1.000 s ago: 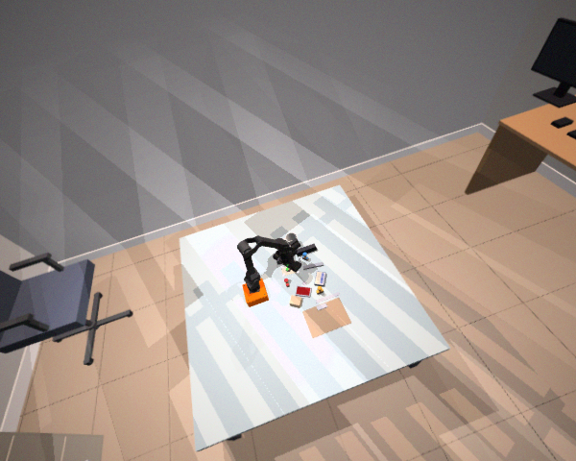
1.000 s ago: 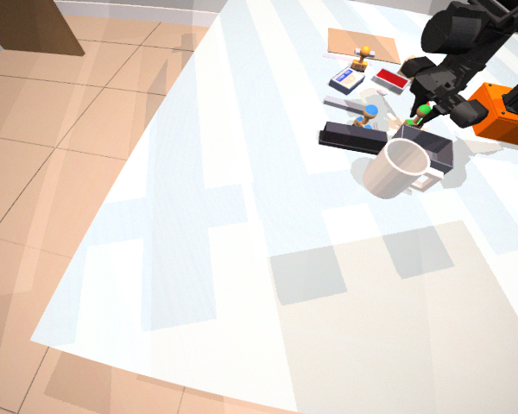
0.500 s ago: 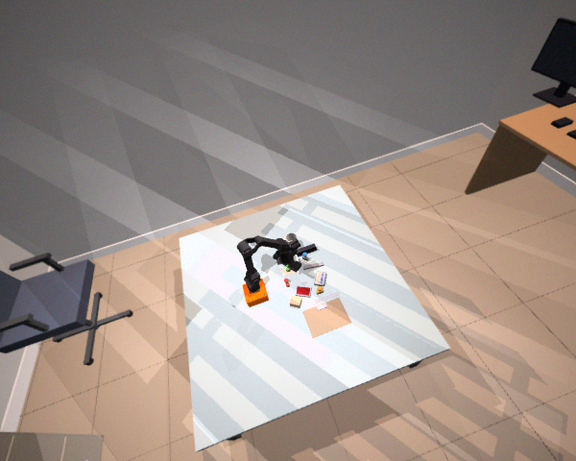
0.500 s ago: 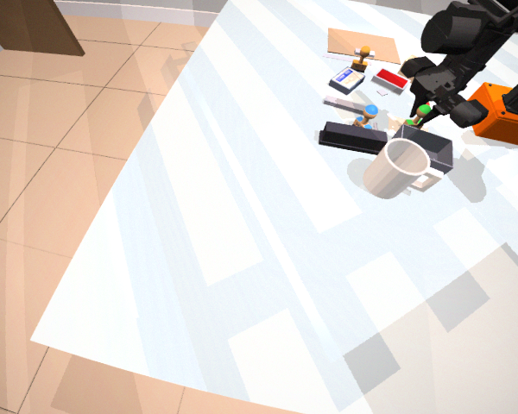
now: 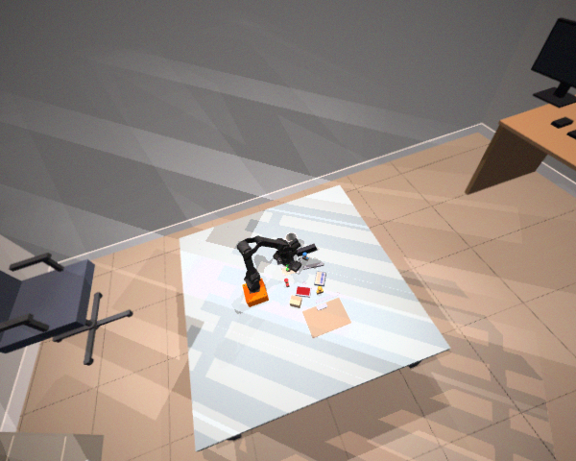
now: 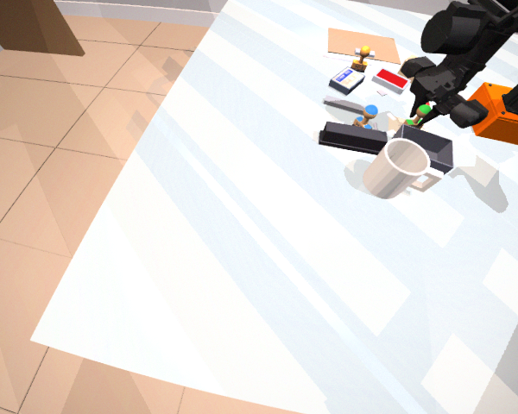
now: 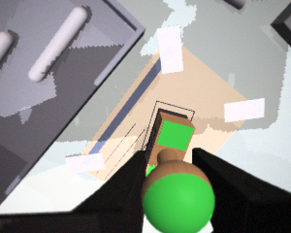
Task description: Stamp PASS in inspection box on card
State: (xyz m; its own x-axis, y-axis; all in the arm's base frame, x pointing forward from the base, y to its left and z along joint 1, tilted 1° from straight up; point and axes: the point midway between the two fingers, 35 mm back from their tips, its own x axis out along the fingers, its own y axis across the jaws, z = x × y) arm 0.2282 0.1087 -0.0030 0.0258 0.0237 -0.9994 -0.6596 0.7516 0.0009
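The green-knobbed stamp is right at my gripper tip. Round my gripper tip: grey tray (10 mm behind, 90 mm to the left, 10 mm below); then red-knobbed stamp (30 mm behind, 100 mm to the right, 10 mm below); then card (30 mm below).
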